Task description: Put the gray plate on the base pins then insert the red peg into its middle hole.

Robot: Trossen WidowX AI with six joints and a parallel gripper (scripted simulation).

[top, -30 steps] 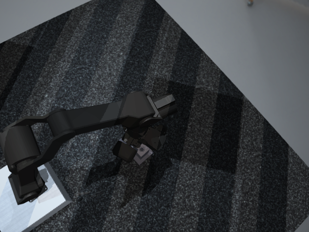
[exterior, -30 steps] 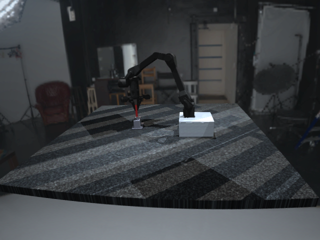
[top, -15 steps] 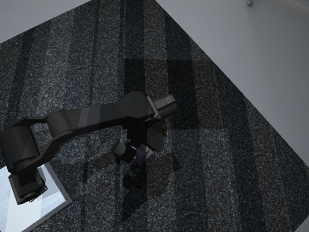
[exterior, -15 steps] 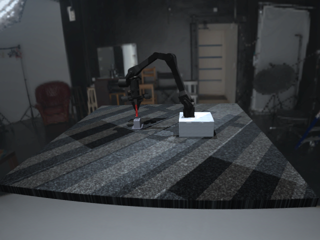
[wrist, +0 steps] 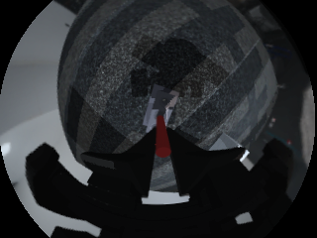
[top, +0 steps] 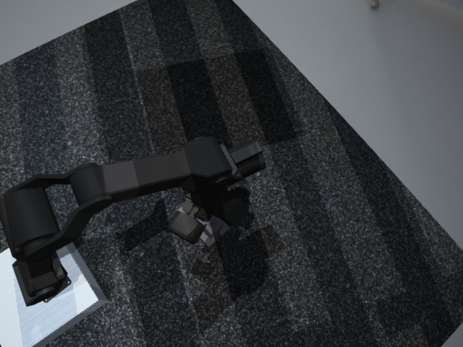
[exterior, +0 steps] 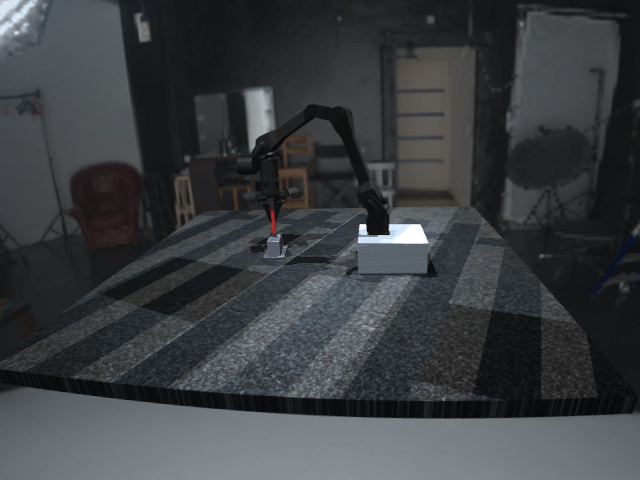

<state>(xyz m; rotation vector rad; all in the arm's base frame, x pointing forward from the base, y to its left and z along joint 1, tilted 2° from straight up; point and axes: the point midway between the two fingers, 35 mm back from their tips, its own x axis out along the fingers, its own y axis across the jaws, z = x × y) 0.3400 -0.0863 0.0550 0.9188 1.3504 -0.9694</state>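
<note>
Right now the red peg is right at my gripper tip. The rest, counted from my gripper tip: gray plate (7 cm below); then gray base (11 cm below).
</note>
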